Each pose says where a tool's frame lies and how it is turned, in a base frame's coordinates. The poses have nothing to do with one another.
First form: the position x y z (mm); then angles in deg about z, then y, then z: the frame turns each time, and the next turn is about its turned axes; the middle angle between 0 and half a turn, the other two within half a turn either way.
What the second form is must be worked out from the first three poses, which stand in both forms.
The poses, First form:
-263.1, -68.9, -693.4, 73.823, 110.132, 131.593
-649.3, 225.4, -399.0, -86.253, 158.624, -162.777
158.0, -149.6, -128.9, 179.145, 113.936, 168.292
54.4, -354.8, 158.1, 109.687, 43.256, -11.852
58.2, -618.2, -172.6, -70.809, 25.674, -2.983
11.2, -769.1, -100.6, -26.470, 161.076, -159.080
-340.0, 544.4, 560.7, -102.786, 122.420, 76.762
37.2, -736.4, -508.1, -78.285, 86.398, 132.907
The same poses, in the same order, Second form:
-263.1, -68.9, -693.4, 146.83, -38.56, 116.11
-649.3, 225.4, -399.0, -104.67, -20.37, -173.39
158.0, -149.6, -128.9, -153.80, -63.51, 155.43
54.4, -354.8, 158.1, 93.61, 42.12, -10.94
58.2, -618.2, -172.6, -74.12, 25.64, -1.43
11.2, -769.1, -100.6, -48.47, -17.63, -173.02
-340.0, 544.4, 560.7, -5.60, 11.15, 123.12
37.2, -736.4, -508.1, 15.06, -42.80, 85.09

